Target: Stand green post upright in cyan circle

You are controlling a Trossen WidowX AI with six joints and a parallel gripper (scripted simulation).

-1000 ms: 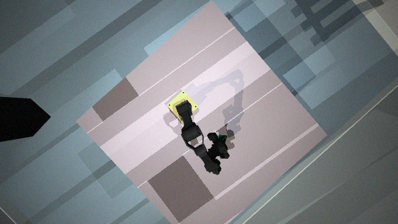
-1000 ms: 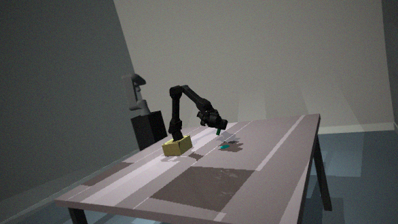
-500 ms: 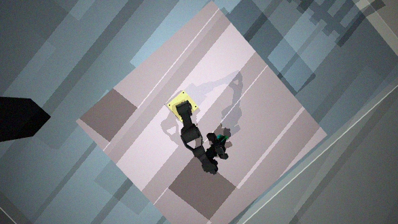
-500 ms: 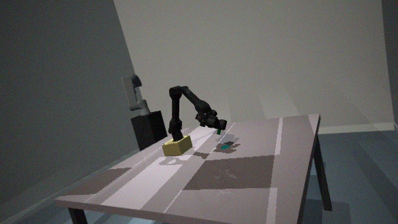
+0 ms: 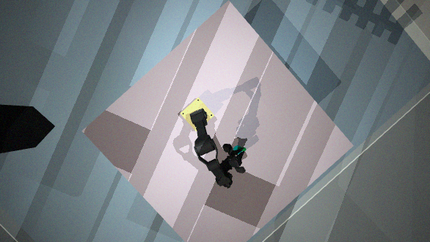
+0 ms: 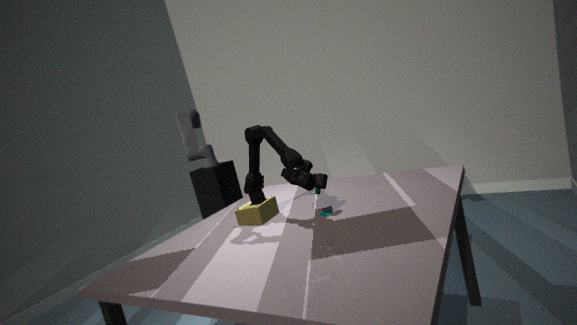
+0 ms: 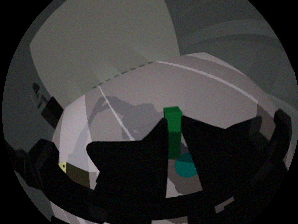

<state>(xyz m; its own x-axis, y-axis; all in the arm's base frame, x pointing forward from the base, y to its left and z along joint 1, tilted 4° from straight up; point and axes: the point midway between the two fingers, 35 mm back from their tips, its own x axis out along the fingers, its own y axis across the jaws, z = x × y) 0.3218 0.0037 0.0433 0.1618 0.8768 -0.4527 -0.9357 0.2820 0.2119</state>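
Now: gripper tip 14 cm above the cyan circle, 3 cm to the left of it and 1 cm short of it. Round my gripper tip: green post 2 cm below, 1 cm to the right.
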